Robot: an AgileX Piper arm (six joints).
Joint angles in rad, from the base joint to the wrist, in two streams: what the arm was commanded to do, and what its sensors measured. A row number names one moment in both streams.
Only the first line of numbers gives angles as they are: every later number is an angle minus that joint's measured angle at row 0.
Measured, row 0:
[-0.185, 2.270, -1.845, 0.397, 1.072, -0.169]
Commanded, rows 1 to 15:
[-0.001, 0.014, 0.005, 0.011, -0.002, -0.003]
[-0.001, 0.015, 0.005, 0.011, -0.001, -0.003]
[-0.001, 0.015, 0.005, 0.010, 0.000, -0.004]
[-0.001, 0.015, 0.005, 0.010, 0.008, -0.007]
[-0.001, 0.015, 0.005, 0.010, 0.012, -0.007]
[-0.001, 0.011, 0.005, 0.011, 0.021, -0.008]
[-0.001, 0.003, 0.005, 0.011, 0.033, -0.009]
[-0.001, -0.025, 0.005, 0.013, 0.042, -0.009]
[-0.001, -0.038, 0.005, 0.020, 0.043, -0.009]
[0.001, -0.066, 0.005, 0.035, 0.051, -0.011]
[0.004, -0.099, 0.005, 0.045, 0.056, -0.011]
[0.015, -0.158, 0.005, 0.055, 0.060, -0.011]
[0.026, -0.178, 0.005, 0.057, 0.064, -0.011]
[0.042, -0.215, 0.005, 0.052, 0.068, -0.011]
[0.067, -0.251, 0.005, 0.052, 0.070, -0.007]
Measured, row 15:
[0.038, -0.201, 0.000, 0.036, 0.055, 0.000]
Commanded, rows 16 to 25:
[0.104, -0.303, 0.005, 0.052, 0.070, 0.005]
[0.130, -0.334, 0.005, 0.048, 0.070, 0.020]
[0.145, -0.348, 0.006, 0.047, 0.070, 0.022]
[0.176, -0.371, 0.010, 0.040, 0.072, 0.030]
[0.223, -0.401, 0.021, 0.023, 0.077, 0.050]
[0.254, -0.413, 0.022, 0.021, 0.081, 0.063]
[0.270, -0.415, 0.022, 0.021, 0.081, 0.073]
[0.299, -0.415, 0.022, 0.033, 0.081, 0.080]
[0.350, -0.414, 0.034, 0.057, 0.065, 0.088]
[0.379, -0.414, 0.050, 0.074, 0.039, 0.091]
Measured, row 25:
[0.343, -0.408, 0.030, 0.042, 0.072, 0.081]
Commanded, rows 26 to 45:
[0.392, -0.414, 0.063, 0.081, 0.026, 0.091]
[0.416, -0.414, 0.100, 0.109, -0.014, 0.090]
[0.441, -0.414, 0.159, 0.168, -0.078, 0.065]
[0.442, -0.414, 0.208, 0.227, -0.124, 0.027]
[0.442, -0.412, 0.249, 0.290, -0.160, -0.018]
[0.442, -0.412, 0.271, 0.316, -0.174, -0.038]
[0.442, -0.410, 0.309, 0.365, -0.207, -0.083]
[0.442, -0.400, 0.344, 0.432, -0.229, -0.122]
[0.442, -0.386, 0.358, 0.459, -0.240, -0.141]
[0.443, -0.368, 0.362, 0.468, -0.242, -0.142]
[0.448, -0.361, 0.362, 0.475, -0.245, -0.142]
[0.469, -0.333, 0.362, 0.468, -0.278, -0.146]
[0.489, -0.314, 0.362, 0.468, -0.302, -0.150]
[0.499, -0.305, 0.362, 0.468, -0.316, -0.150]
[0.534, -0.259, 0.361, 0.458, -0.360, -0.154]
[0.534, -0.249, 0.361, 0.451, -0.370, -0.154]
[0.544, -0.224, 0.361, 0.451, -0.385, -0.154]
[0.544, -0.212, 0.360, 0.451, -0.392, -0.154]
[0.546, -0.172, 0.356, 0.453, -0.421, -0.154]
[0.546, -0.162, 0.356, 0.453, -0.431, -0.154]
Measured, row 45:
[0.544, -0.183, 0.356, 0.448, -0.399, -0.138]
